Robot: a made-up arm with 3 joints. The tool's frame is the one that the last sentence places.
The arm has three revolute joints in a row. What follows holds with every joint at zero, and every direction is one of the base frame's.
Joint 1 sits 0.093 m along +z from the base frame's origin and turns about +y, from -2.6 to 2.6 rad.
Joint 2 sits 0.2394 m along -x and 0.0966 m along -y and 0.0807 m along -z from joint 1 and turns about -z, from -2.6 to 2.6 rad.
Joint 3 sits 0.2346 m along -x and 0.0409 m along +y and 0.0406 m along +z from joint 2 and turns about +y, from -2.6 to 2.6 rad.
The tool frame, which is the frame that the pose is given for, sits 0.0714 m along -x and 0.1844 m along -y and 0.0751 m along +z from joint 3; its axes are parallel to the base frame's.
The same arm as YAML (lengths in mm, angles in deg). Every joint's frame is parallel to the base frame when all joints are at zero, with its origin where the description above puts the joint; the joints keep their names.
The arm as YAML. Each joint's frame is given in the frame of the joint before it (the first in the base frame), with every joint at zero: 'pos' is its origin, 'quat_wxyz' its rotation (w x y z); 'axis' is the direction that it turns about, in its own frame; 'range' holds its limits. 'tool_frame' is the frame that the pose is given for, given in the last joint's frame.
length_unit: mm
angle_unit: deg
joints:
  - joint: joint 1
    pos: [0.0, 0.0, 93.0]
    quat_wxyz: [1.0, 0.0, 0.0, 0.0]
    axis: [0.0, 1.0, 0.0]
    range: [-148.97, 148.97]
  - joint: joint 2
    pos: [-239.4, -96.6, -80.7]
    quat_wxyz: [1.0, 0.0, 0.0, 0.0]
    axis: [0.0, 0.0, -1.0]
    range: [-148.97, 148.97]
  - joint: joint 3
    pos: [-234.6, 40.9, 40.6]
    quat_wxyz: [1.0, 0.0, 0.0, 0.0]
    axis: [0.0, 1.0, 0.0]
    range: [-148.97, 148.97]
tool_frame:
  pos: [-71.4, -184.4, 75.1]
  quat_wxyz: [1.0, 0.0, 0.0, 0.0]

